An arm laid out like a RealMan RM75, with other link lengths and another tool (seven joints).
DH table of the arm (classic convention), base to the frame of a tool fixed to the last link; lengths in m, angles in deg. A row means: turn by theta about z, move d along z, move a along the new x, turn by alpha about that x. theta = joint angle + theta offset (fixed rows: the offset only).
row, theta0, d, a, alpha
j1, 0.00, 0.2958, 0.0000, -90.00
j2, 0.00, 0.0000, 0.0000, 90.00
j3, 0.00, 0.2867, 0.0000, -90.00
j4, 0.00, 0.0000, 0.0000, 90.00
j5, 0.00, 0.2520, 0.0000, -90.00
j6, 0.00, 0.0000, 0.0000, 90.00
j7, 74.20, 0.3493, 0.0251, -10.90
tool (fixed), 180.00, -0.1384, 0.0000, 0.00
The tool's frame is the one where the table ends.
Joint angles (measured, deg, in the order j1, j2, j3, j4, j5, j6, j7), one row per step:
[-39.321 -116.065 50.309 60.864 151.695 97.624 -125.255]
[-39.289 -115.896 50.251 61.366 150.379 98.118 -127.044]
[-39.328 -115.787 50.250 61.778 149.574 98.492 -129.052]
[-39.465 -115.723 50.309 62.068 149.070 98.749 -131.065]
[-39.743 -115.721 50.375 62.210 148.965 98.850 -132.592]
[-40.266 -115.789 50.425 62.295 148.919 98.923 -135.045]
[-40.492 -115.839 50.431 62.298 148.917 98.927 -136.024]
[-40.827 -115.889 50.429 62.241 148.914 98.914 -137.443]
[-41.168 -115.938 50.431 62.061 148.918 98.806 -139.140]
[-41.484 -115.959 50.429 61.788 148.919 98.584 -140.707]
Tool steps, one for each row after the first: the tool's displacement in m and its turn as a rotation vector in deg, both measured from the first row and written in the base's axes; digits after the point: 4 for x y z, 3 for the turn. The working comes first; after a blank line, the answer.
Tool pose at each row, in the base's axes (x y z in m, rotation vector in deg; the steps are taken from these numbers as rounded here):
[-0.2598 0.4381 0.0314 -36.911 -152.874 12.344]
[-0.2545 0.4396 0.0340 -35.511 -154.511 11.366]
[-0.2508 0.4412 0.0360 -33.605 -155.812 10.627]
[-0.2475 0.4430 0.0372 -31.608 -156.844 10.077]
[-0.2448 0.4450 0.0376 -30.134 -157.367 9.745]
[-0.2406 0.4483 0.0375 -27.676 -158.200 9.268]
[-0.2389 0.4496 0.0372 -26.683 -158.540 9.082]
[-0.2366 0.4516 0.0368 -25.192 -159.035 8.823]
[-0.2348 0.4538 0.0361 -23.239 -159.637 8.520]
[-0.2335 0.4562 0.0354 -21.352 -160.179 8.163]

[0.0053 0.0015 0.0026 0.698 -1.307 1.157]
[0.0090 0.0031 0.0046 1.359 -2.172 2.598]
[0.0123 0.0049 0.0058 1.936 -2.767 4.060]
[0.0150 0.0069 0.0062 2.342 -2.986 5.097]
[0.0192 0.0102 0.0061 2.965 -3.335 6.827]
[0.0209 0.0115 0.0058 3.208 -3.489 7.527]
[0.0232 0.0135 0.0054 3.559 -3.714 8.577]
[0.0250 0.0157 0.0047 3.996 -3.979 9.946]
[0.0263 0.0181 0.0040 4.461 -4.226 11.252]

